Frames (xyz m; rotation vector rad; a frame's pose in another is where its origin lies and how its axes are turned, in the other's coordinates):
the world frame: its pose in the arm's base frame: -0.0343 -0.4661 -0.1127 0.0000 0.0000 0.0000
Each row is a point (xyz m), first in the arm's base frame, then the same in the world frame.
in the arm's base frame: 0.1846 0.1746 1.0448
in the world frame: 0.2189 0.6407 1.1575
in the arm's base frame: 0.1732 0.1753 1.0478
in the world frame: 0.2075 0.6414 1.1605
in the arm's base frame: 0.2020 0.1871 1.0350
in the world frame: 0.2363 0.6532 1.1477
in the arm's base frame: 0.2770 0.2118 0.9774
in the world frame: 0.3113 0.6779 1.0901
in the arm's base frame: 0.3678 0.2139 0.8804
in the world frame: 0.4021 0.6800 0.9931
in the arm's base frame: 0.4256 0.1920 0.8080
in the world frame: 0.4599 0.6581 0.9207
